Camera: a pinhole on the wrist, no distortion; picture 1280 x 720 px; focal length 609.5 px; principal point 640.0 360.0 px. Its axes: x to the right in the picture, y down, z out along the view. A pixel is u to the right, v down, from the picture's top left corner.
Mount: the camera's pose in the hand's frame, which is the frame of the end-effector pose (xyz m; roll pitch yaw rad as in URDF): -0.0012 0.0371 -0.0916 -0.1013 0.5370 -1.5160
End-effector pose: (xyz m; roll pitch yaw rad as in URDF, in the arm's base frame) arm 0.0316 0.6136 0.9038 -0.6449 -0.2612 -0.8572
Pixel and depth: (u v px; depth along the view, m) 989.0 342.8 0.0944
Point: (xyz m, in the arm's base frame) -0.0140 0.5615 0.9101
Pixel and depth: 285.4 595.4 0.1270
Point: 0.1154 0.6143 0.9340
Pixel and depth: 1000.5 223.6 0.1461
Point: -0.0582 0.5707 0.9610
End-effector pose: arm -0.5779 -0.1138 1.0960 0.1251 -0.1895 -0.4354
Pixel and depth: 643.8 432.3 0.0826
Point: -0.5574 -0.1245 1.0776
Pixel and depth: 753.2 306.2 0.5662
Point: -0.7661 -0.4488 1.3933
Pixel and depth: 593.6 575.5 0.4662
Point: -0.5099 -0.3516 1.4220
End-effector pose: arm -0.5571 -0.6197 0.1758 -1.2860 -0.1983 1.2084
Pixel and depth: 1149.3 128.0 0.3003
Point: -0.5553 -0.7592 0.4972
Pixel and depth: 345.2 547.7 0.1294
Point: -0.5885 -0.5500 0.1709
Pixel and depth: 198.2 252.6 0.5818
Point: -1.1704 -0.4551 0.2501
